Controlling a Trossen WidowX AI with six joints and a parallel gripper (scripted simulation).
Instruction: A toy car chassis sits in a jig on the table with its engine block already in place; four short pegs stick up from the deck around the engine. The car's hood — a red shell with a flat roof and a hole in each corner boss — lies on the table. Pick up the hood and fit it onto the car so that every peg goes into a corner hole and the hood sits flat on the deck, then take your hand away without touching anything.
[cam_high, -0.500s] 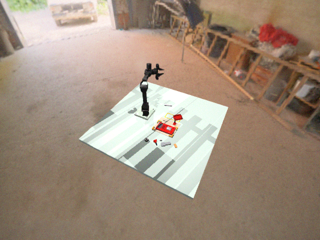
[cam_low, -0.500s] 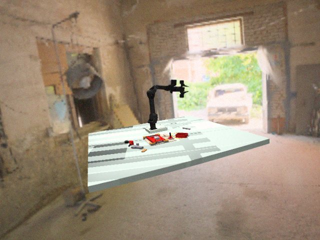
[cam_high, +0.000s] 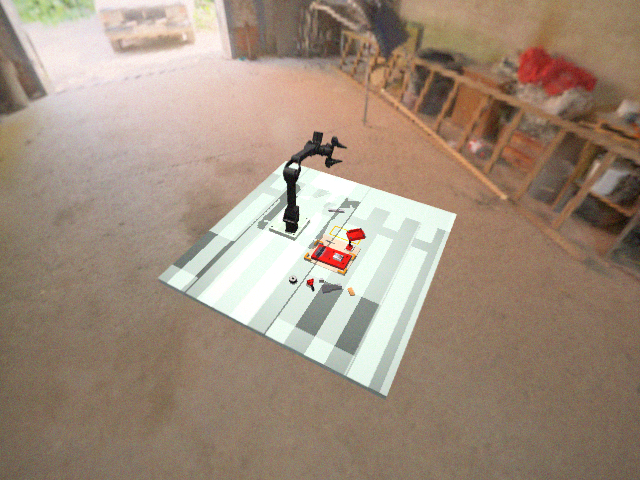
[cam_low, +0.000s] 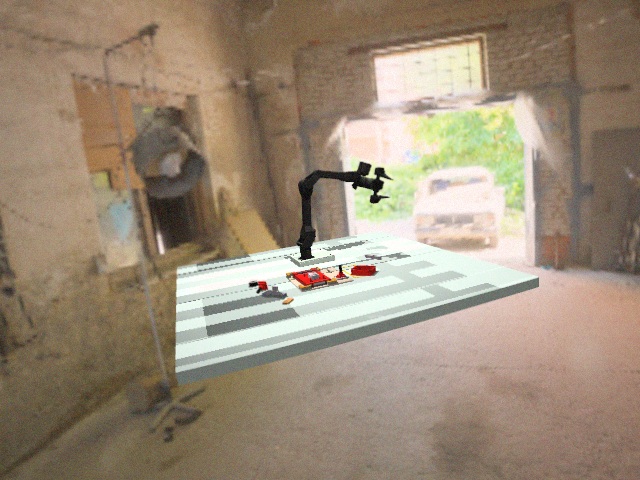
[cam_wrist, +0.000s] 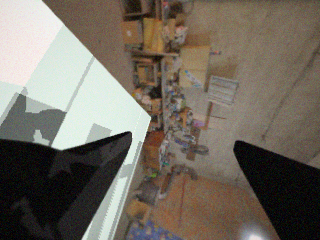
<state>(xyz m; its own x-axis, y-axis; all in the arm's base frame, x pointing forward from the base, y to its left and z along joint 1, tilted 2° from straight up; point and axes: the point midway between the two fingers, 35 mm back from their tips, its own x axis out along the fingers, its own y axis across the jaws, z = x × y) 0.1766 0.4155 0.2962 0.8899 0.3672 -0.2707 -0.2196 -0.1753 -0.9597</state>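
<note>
The red hood is 170 mm ahead of my gripper tip, 340 mm to the right of it and 320 mm below it. Also, from my gripper tip: grey bar (150 mm to the right, 320 mm below).
</note>
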